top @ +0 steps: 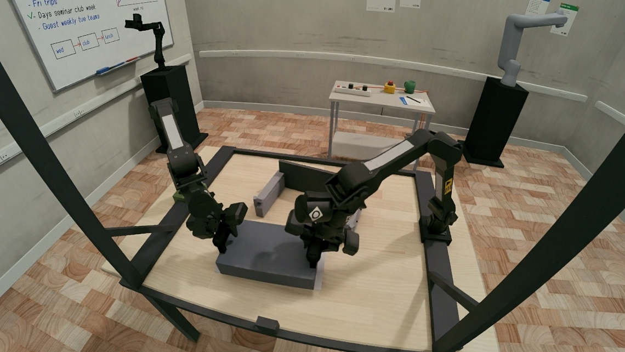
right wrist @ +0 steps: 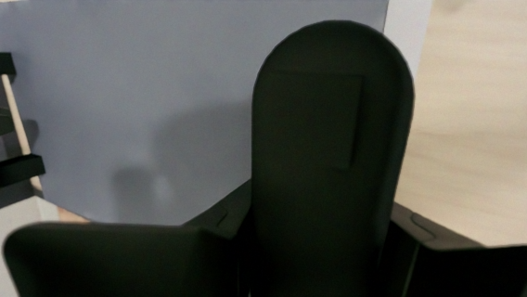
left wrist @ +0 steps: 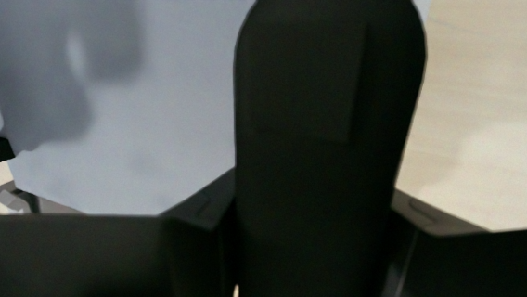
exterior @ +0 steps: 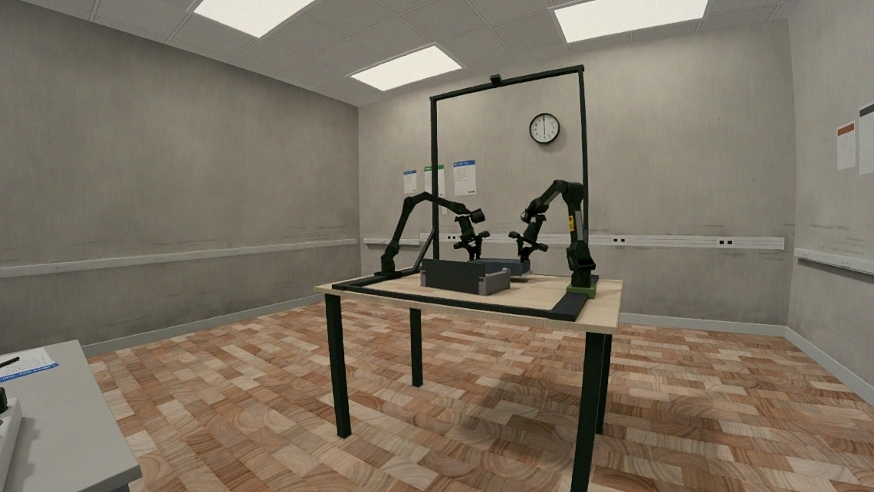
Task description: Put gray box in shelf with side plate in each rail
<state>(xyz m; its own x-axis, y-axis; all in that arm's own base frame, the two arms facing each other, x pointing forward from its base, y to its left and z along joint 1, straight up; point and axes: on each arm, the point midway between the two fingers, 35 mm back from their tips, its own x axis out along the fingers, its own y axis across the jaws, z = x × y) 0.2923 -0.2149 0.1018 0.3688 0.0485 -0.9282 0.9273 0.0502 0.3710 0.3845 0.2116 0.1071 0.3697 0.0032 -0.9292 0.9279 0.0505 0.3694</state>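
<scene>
Now: the gray box 12 cm to the right of my left hand and 5 cm below it. Also, from my left hand: dark back plate 34 cm ahead, 20 cm to the right, 5 cm below.
The gray box lies 13 cm to the left of my right hand, 5 cm below it and 1 cm behind it. From my right hand the other things lie so: dark back plate 33 cm ahead, 6 cm below, 5 cm to the left.
</scene>
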